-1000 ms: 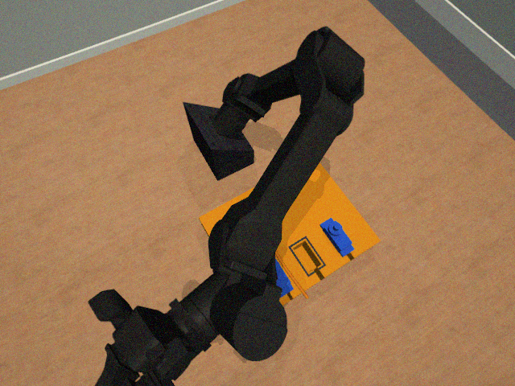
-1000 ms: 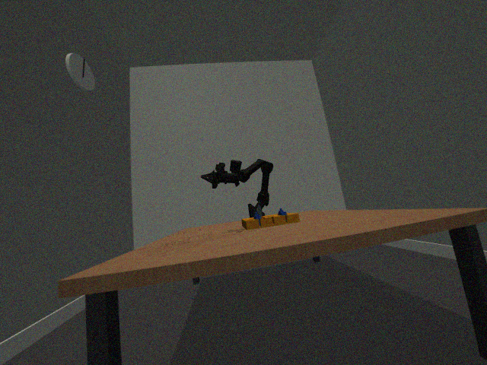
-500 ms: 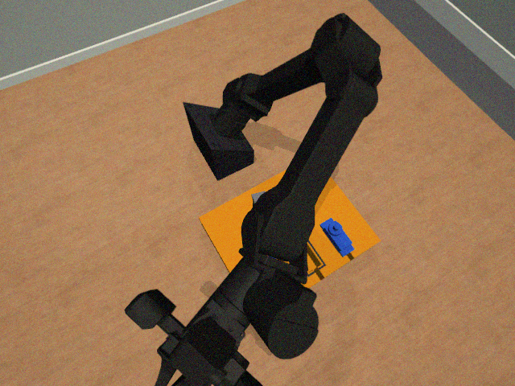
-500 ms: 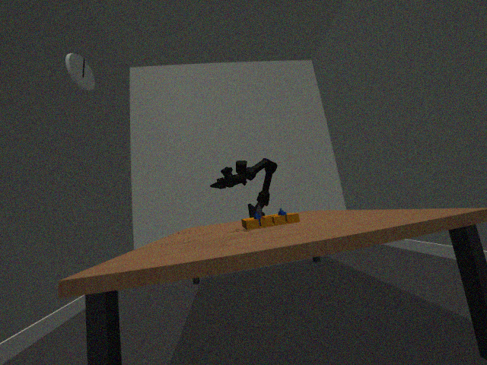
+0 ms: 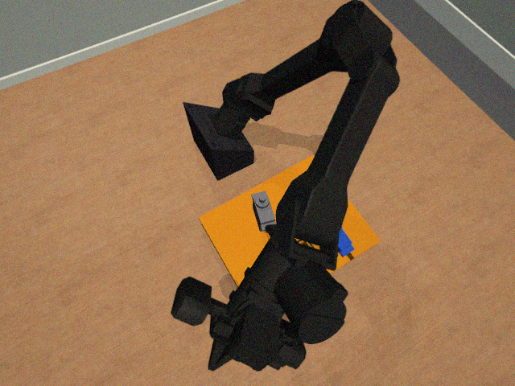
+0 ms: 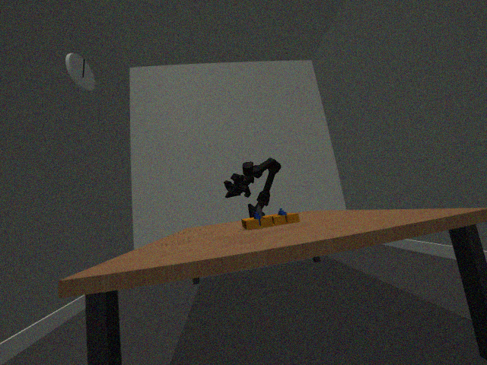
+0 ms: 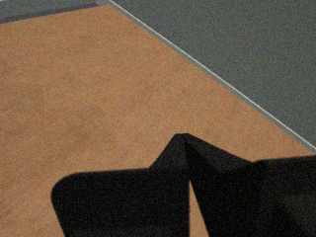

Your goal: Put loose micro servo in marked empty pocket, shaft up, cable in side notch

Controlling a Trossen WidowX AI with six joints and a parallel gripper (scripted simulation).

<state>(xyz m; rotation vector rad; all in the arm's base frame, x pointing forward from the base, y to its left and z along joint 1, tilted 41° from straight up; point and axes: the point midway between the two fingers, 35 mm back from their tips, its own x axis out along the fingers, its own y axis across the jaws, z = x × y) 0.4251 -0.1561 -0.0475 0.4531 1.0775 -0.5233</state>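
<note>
My gripper tip is 210 mm past the orange deck, 210 mm to the right of it and 160 mm above it.
</note>
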